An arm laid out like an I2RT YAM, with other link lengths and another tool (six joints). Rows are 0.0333 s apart.
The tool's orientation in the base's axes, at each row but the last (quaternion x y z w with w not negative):
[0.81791, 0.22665, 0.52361, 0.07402]
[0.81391, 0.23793, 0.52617, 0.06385]
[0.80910, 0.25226, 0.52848, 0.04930]
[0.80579, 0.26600, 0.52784, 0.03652]
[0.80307, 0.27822, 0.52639, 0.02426]
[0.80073, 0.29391, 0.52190, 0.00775]
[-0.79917, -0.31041, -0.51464, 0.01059]
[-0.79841, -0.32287, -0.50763, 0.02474]
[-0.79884, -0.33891, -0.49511, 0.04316]
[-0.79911, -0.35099, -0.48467, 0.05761]
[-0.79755, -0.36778, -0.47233, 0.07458]
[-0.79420, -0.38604, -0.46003, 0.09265]
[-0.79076, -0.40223, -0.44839, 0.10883]
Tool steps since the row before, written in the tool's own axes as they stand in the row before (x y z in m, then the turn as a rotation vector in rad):
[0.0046, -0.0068, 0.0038, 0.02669, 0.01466, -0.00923]
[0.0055, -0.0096, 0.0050, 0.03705, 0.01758, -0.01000]
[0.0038, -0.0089, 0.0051, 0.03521, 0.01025, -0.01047]
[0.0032, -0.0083, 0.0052, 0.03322, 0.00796, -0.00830]
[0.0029, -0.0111, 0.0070, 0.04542, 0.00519, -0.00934]
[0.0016, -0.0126, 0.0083, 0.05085, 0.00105, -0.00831]
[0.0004, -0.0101, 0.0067, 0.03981, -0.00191, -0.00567]
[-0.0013, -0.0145, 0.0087, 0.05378, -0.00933, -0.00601]
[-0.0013, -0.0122, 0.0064, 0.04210, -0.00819, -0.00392]
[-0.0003, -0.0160, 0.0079, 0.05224, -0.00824, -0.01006]
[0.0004, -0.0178, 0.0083, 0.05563, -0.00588, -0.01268]
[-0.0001, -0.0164, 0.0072, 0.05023, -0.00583, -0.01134]
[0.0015, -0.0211, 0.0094, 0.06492, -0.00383, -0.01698]
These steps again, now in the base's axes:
[0.0030, 0.0085, -0.0003, 0.00540, -0.00210, 0.03129]
[0.0032, 0.0117, -0.0010, 0.00910, -0.00007, 0.04122]
[0.0025, 0.0104, -0.0022, 0.00550, 0.00536, 0.03736]
[0.0023, 0.0098, -0.0024, 0.00589, 0.00687, 0.03397]
[0.0022, 0.0125, -0.0044, 0.00738, 0.01470, 0.04366]
[0.0016, 0.0136, -0.0065, 0.00787, 0.02103, 0.04639]
[0.0005, 0.0106, -0.0059, 0.00546, 0.01895, 0.03510]
[-0.0013, 0.0140, -0.0095, 0.00503, 0.03154, 0.04467]
[-0.0026, 0.0113, -0.0076, 0.00402, 0.02569, 0.03433]
[-0.0042, 0.0152, -0.0084, 0.00236, 0.02819, 0.04580]
[-0.0058, 0.0169, -0.0082, 0.00304, 0.02703, 0.05050]
[-0.0067, 0.0148, -0.0075, 0.00245, 0.02481, 0.04543]
[-0.0092, 0.0196, -0.0082, 0.00444, 0.02841, 0.06075]

